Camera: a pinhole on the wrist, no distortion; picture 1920 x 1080 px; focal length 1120.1 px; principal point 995.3 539.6 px. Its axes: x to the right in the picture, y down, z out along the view. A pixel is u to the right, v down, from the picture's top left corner.
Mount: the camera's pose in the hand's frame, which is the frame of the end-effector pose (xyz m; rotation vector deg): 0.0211 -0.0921 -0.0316 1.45 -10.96 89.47
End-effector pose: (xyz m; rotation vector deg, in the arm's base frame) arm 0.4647 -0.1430 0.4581 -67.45 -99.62 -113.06
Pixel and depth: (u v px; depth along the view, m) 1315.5 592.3 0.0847
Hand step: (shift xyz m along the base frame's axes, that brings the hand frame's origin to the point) -0.0362 0.0727 -0.0530
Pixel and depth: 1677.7 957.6 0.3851
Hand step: 0.3071 0.2622 -0.0680
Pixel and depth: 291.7 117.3 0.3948
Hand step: -0.2081 0.4489 -0.2032
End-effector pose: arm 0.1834 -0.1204 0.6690 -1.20 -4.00 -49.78
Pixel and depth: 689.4 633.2 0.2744
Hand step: -0.1870 -0.0977 0.2212
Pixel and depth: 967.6 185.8 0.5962
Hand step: -0.0823 -0.2071 0.5801
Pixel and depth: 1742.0 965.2 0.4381
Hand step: -0.0392 0.2555 0.4096
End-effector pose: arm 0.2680 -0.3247 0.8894 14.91 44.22 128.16
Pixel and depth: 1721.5 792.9 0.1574
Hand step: 0.0826 0.0447 0.1009
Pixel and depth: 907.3 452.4 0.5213
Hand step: 0.3080 0.3318 0.2603
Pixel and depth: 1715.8 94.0 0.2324
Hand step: 0.0157 0.1524 0.1913
